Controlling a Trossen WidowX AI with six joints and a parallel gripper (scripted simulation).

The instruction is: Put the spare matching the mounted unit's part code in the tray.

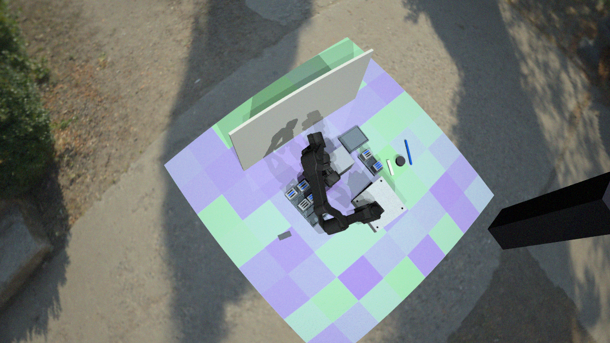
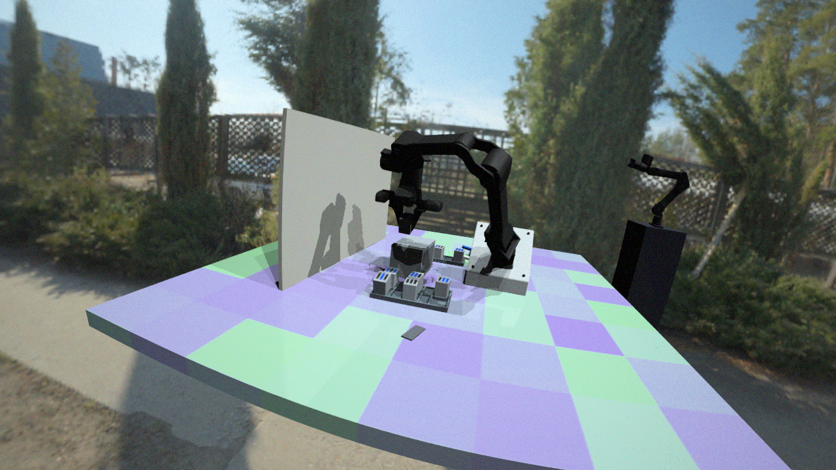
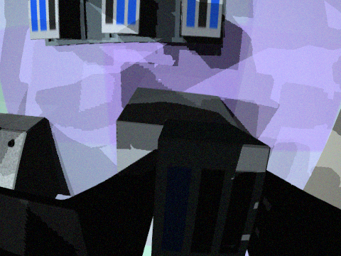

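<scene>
Right now my gripper tip is 28 cm to the left of the dark tray, 15 cm above it and 3 cm short of it. Round my gripper tip: grey mounted unit (11 cm below, 8 cm to the right, 1 cm behind); then spare block (3 cm above); then grey panel (23 cm ahead, 11 cm to the right, 7 cm above).
</scene>
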